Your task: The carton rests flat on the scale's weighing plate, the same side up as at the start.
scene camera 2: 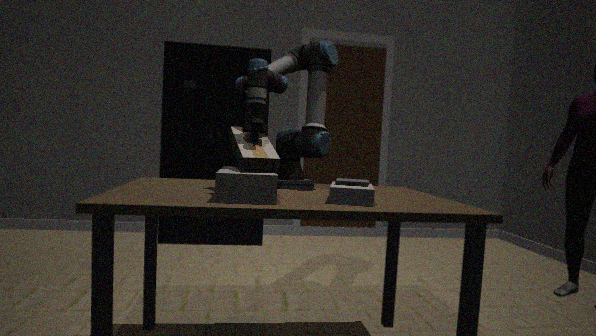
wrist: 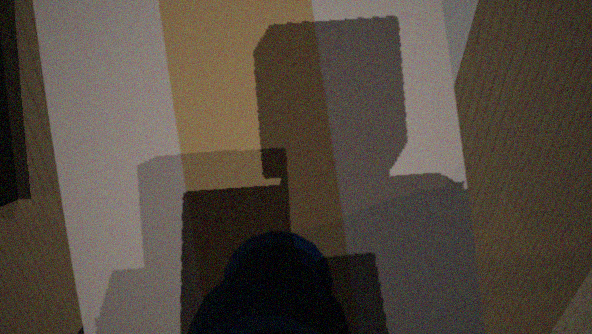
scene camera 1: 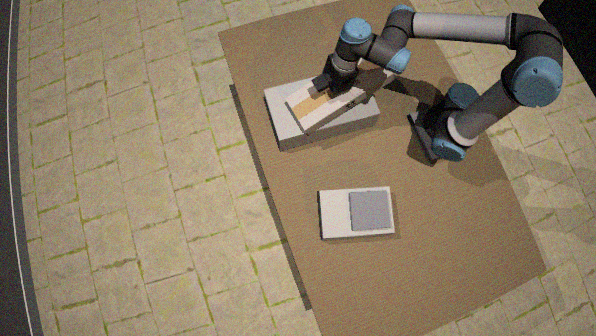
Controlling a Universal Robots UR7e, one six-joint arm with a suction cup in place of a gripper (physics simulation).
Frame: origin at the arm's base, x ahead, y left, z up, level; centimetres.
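Seen in the pictures: hand at its tool point: (scene camera 2: 253,144) (wrist: 279,253); arm's base at its link origin: (scene camera 2: 287,179).
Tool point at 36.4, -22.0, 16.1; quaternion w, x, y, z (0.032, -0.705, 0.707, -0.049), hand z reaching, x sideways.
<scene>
Offsets run from my tool point to a thing's middle, as dx, dy, dz. Level surfaces: height alone.
The carton @(-2.6, +0.0, -1.4) (scene camera 1: 327,111) (scene camera 2: 260,151) (wrist: 215,90), white with an orange tape stripe along its top, hangs tilted from my suction gripper (scene camera 2: 255,141) (wrist: 279,250), with the end nearer scene camera 2 lower. The cup is on its striped top face. The carton is over a pale box @(+2.4, -2.0, -14.5) (scene camera 1: 327,132) (scene camera 2: 247,188); whether its low end touches the box I cannot tell. In scene camera 1 the wrist hides the cup and part of the carton. The white scale @(+8.5, +36.6, -15.6) (scene camera 1: 334,215) (scene camera 2: 352,196) stands apart from them, and its grey weighing plate @(+4.8, +38.1, -12.2) (scene camera 1: 370,210) (scene camera 2: 352,181) bears nothing.
The pale box and the scale stand on a brown wooden table @(dz -19.4) (scene camera 1: 450,225) (scene camera 2: 175,192). The arm's base (scene camera 1: 430,140) (scene camera 2: 295,184) is beside the pale box, at the back of the table in scene camera 2. A person (scene camera 2: 580,145) stands right of the table.
</scene>
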